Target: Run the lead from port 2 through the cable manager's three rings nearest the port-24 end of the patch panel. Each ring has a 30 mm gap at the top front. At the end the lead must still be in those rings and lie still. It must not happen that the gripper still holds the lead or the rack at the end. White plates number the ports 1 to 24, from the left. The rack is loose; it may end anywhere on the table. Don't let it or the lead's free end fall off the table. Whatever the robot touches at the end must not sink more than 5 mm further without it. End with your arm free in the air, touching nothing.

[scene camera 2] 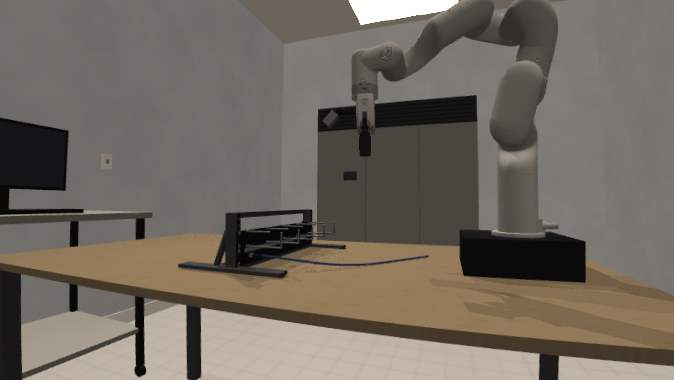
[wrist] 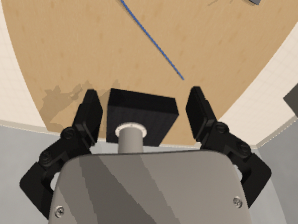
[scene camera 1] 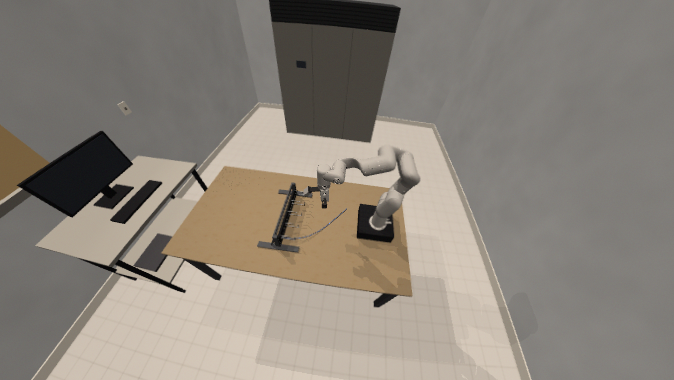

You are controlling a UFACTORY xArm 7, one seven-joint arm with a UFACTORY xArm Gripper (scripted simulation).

Labels:
A black rack [scene camera 2: 233,239] is 83 cm from the lens.

